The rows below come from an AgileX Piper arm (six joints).
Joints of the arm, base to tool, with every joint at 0 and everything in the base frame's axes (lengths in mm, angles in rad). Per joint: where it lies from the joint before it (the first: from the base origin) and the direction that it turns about. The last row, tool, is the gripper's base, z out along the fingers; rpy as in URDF.
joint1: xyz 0 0 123 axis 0 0 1
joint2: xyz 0 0 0 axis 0 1 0
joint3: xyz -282.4 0 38.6 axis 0 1 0
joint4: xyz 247.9 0 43.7 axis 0.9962 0 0.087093
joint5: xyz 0 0 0 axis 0 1 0
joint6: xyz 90.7 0 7.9 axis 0.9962 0 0.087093
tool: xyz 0 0 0 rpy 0 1.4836 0
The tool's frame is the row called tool.
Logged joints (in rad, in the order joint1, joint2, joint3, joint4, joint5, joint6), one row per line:
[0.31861 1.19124 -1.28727 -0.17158 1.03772 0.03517]
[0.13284 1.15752 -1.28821 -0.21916 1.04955 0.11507]
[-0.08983 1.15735 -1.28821 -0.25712 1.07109 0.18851]
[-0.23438 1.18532 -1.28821 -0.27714 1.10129 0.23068]
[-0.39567 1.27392 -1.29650 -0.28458 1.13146 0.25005]
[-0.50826 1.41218 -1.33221 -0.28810 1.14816 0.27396]
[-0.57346 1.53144 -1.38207 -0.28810 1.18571 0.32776]
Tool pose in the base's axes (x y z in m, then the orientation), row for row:
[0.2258 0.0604 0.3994 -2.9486 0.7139 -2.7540]
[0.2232 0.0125 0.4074 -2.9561 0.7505 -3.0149]
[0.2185 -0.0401 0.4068 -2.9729 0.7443 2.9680]
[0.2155 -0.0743 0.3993 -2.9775 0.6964 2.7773]
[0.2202 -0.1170 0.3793 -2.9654 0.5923 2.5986]
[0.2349 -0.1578 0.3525 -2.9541 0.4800 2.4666]
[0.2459 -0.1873 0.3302 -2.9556 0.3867 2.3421]
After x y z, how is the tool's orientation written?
As angles about the fixed x, y, z axes (roll, pitch, yaw), in radians.
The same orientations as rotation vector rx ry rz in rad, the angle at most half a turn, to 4 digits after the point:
[-0.3781 2.3774 -0.0557]
[-0.0636 2.3780 -0.1614]
[0.2869 2.3837 -0.2833]
[0.5182 2.4077 -0.3609]
[0.7601 2.4707 -0.4313]
[0.9573 2.5395 -0.4606]
[1.1457 2.5793 -0.4575]

